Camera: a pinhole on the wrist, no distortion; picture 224 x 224 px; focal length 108.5 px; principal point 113.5 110.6 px. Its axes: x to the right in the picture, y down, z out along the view. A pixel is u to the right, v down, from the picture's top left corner.
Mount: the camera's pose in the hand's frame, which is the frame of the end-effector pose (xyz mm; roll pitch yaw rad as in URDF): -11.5 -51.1 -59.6 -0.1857 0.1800 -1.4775
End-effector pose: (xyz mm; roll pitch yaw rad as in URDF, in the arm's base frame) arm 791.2 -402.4 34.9 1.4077 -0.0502 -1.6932
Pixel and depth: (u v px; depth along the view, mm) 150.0 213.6 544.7
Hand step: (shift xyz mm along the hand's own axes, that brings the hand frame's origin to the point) 618.8 -252.3 340.4
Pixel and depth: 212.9 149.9 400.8
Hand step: 244.0 -456.0 235.8
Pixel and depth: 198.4 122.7 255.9
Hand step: 85.9 -284.1 146.8
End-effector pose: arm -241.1 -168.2 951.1 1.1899 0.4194 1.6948
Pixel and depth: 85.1 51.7 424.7
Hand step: -161.5 -38.0 412.8
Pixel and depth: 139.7 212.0 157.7
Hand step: 167.3 -95.0 59.3
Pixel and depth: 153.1 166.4 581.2
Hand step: 415.9 -313.5 410.1
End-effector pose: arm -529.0 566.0 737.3 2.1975 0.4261 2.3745
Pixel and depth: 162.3 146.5 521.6
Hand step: 282.8 -341.8 371.4
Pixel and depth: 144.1 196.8 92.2
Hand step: 80.8 -82.0 11.6
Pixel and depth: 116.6 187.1 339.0
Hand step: 290.4 -84.4 223.0
